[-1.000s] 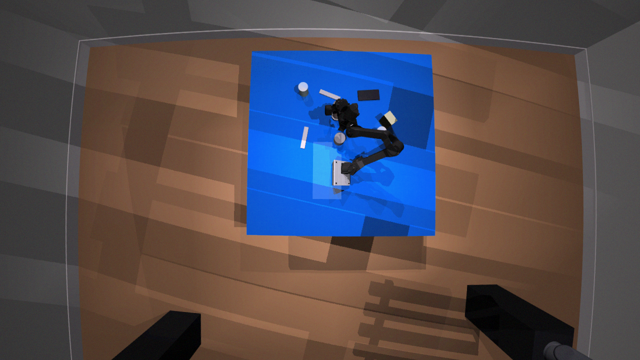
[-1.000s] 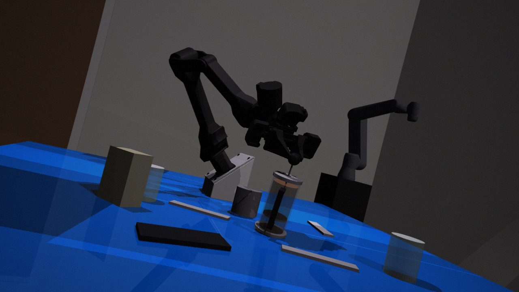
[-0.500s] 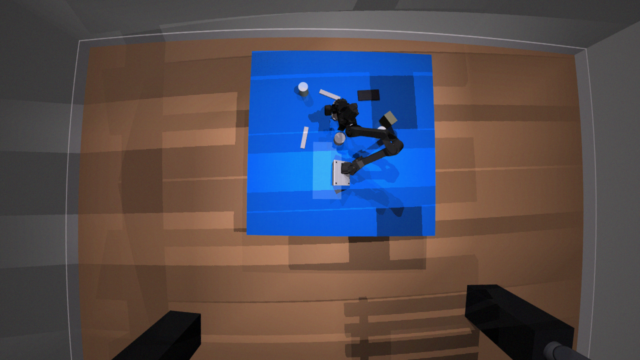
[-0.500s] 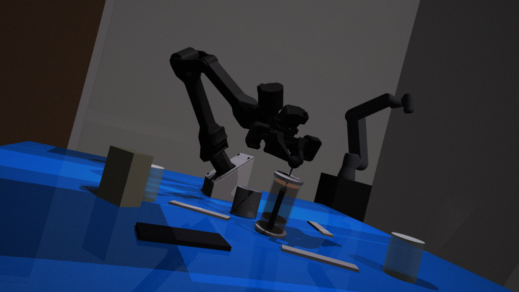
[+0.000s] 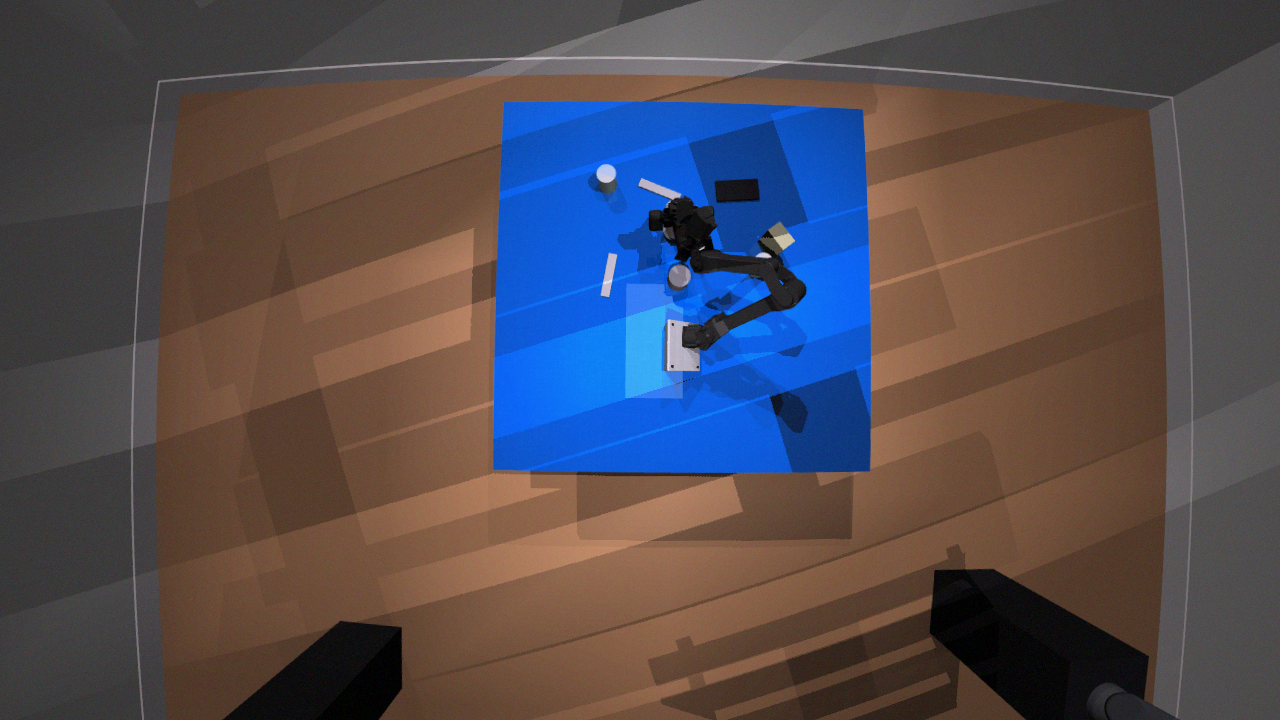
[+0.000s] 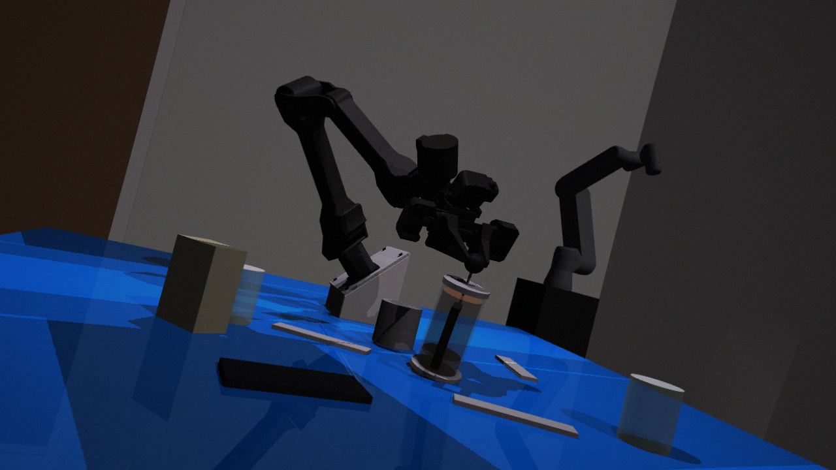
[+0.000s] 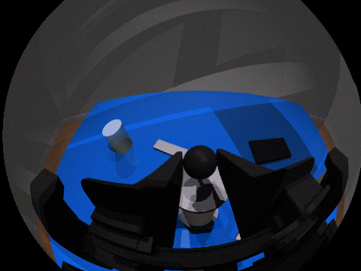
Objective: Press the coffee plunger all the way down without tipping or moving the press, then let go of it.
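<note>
The coffee press is 1 cm behind my gripper tip, 1 cm to the right of it and 9 cm below it. Round my gripper tip: grey cylinder 21 cm behind, 3 cm to the right, 14 cm below; black slab 12 cm ahead, 22 cm to the right, 17 cm below.
</note>
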